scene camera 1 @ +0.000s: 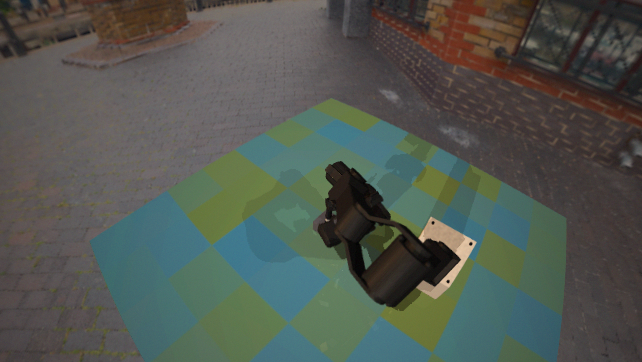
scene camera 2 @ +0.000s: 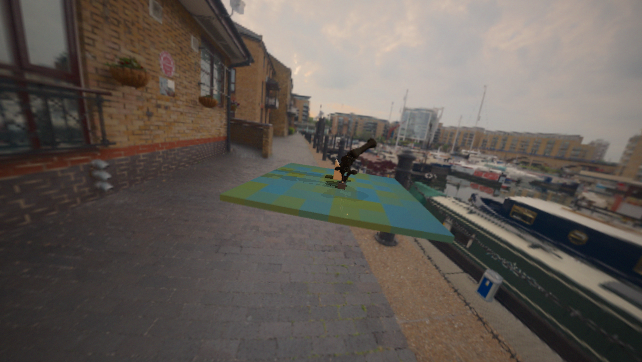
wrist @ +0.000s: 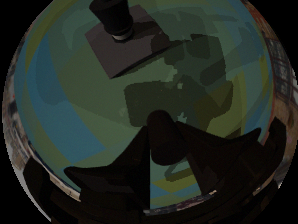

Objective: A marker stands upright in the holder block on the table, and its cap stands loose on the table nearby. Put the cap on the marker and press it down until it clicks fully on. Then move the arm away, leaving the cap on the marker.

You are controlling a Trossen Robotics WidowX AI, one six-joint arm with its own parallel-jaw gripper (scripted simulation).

My gripper (scene camera 1: 351, 241) carries a marker cap (wrist: 168, 146).
My gripper is seen too in the wrist view (wrist: 161, 127).
